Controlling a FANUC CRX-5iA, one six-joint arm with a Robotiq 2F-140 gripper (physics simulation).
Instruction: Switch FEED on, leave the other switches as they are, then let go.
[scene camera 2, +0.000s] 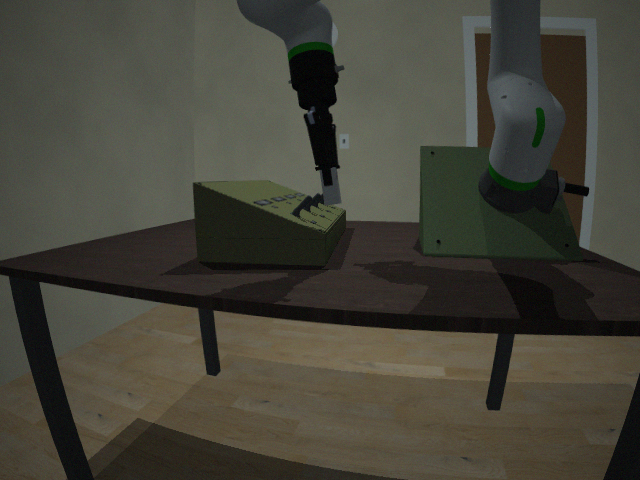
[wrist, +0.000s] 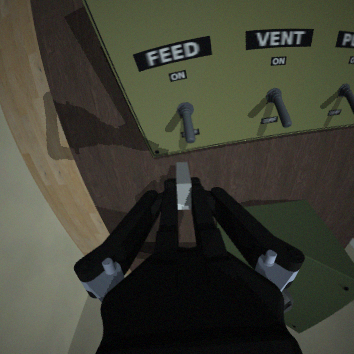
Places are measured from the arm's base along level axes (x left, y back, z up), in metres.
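Where they show: gripper, fingertip midpoint: (scene camera 2: 333, 204) (wrist: 181, 171); arm's base, link origin: (scene camera 2: 508, 189).
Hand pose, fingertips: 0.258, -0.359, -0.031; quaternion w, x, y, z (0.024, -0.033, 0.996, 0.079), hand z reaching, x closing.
Observation:
Each offset is from my fingertips to the centre of the thing, as dx, dy, dz. "pt": to the spot under its first point. Level surfaces: height alone.
The green sloped switch box @[-0.160, -0.191, -0.051] (scene camera 2: 261, 232) (wrist: 230, 75) stands on the table. In the wrist view the FEED lever @[-0.005, -0.066, -0.002] (wrist: 187, 125) points down over its OFF label. The VENT lever @[-0.122, -0.095, -0.002] (wrist: 281, 109) also points down toward OFF, and the third lever @[pt -0.230, -0.134, -0.011] (wrist: 346, 93) is cut by the right edge and tilts down. My gripper (scene camera 2: 332, 202) (wrist: 181, 171) is shut with nothing between its fingers. In the wrist view its tips are just below the FEED lever, with a gap in the picture. In the scene view the tips are close by the levers at the box's low edge; contact cannot be told there.
The dark wooden table @[dz -0.110] (scene camera 2: 170, 289) (wrist: 145, 175) carries the box. A larger green wedge-shaped stand (scene camera 2: 449, 206) (wrist: 280, 220) is at the right, with the arm's grey base section (scene camera 2: 522, 139) in front of it. A brown door (scene camera 2: 568, 103) is behind.

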